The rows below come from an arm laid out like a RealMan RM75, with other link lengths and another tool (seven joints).
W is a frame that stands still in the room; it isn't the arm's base.
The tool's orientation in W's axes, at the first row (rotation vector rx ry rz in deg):
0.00, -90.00, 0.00
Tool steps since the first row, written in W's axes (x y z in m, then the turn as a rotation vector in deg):
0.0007, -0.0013, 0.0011, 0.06, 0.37, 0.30
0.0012, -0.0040, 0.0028, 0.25, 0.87, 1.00
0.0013, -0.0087, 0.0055, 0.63, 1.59, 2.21
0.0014, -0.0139, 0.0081, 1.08, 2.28, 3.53
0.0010, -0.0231, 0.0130, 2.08, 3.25, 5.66
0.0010, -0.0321, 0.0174, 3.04, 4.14, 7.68
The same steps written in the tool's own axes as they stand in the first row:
0.0011, -0.0013, -0.0007, 0.30, 0.37, -0.06
0.0028, -0.0040, -0.0012, 1.00, 0.87, -0.25
0.0055, -0.0087, -0.0013, 2.21, 1.59, -0.63
0.0081, -0.0139, -0.0014, 3.53, 2.28, -1.08
0.0130, -0.0231, -0.0010, 5.66, 3.25, -2.08
0.0174, -0.0321, -0.0010, 7.68, 4.14, -3.04

